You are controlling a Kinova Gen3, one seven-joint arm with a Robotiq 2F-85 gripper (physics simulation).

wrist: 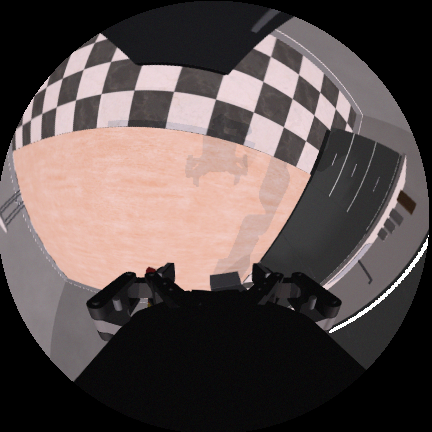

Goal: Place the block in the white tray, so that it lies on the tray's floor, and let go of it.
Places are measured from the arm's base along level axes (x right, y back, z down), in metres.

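Pixels of known places: gripper, fingertip midpoint: (213, 272).
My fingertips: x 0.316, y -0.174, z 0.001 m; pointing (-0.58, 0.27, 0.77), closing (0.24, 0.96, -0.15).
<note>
Behind a point stands the place of what it marks.
A small part of the red block (151, 270) {x -0.056, y -0.293, z 0.218 m} shows at the lower left of the wrist view, just behind the left finger, which hides the rest of it. My gripper (213, 272) {x 0.316, y -0.174, z 0.001 m} is open, with its fingers wide apart and nothing between them. It is high above the wooden table top, apart from the block. The white tray cannot be made out clearly; a small pale sliver shows through the left finger linkage, close to a bit of yellow. Whether anything lies in the tray is hidden.
The wooden table top (150, 200) {x 0.252, y -0.287, z 0.234 m} fills the middle, with the arm's shadow on it. A dark grey counter (320, 220) adjoins it on the right. A dark grey block-shaped base (225, 281) {x -0.070, y 0.018, z 0.188 m} stands at the table's near edge. Checkered floor (192, 109) lies beyond.
</note>
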